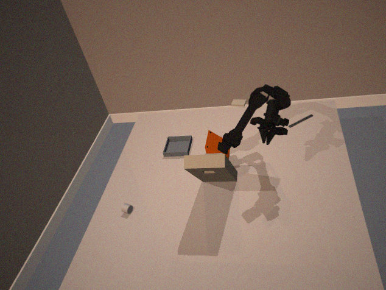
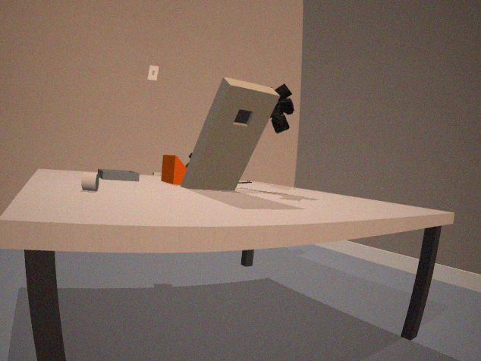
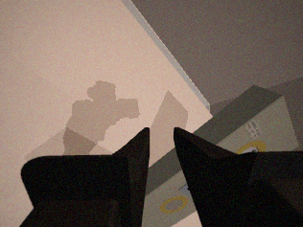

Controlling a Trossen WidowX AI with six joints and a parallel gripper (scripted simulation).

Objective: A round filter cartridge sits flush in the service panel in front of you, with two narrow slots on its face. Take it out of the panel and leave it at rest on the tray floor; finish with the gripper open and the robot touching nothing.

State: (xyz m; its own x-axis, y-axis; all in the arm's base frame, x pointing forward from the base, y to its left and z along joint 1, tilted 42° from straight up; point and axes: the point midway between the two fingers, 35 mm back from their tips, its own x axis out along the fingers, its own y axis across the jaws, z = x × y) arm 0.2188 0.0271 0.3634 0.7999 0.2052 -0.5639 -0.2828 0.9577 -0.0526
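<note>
The round filter cartridge lies 11 cm ahead of my gripper tip, 25 cm to the right of it and 1 cm below it. Also, from my gripper tip: service panel: 6 cm ahead, 25 cm to the right, 8 cm below; then blue-grey tray: 31 cm behind, 54 cm to the right, 26 cm below.
</note>
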